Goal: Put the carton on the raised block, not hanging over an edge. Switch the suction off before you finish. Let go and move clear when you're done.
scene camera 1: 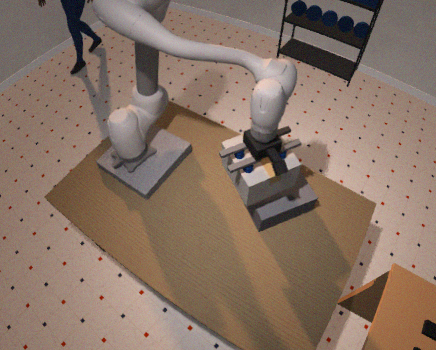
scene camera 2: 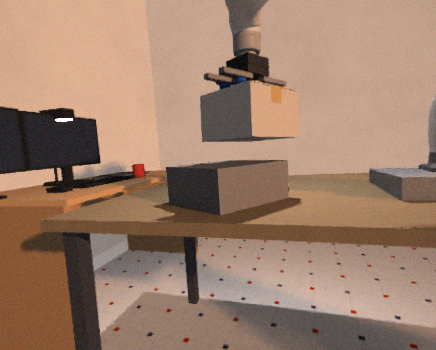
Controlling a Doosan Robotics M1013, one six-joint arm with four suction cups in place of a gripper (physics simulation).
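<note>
A white-grey carton (scene camera 1: 270, 189) (scene camera 2: 255, 112) with a tan tape strip hangs level under my suction gripper (scene camera 1: 261, 156) (scene camera 2: 245, 80). The blue cups are at its top face, and the gripper is shut on it. The raised block (scene camera 1: 287, 212) (scene camera 2: 252, 185), a grey box shape, stands on the table (scene camera 1: 200, 240) (scene camera 2: 340, 215). In scene camera 2 the carton is above the block, with a visible gap between them. In scene camera 1 the carton covers much of the block's top, and the block's near end shows beyond it.
The arm's grey base plate (scene camera 1: 170, 145) (scene camera 2: 417, 190) is on the same table. A wooden desk (scene camera 1: 400, 310) (scene camera 2: 30, 220) stands beside the table, with monitors (scene camera 2: 60, 142) and a red mug (scene camera 2: 138, 170). A dark rack (scene camera 1: 317, 57) stands behind, and a person's legs (scene camera 1: 75, 37) show at the upper left.
</note>
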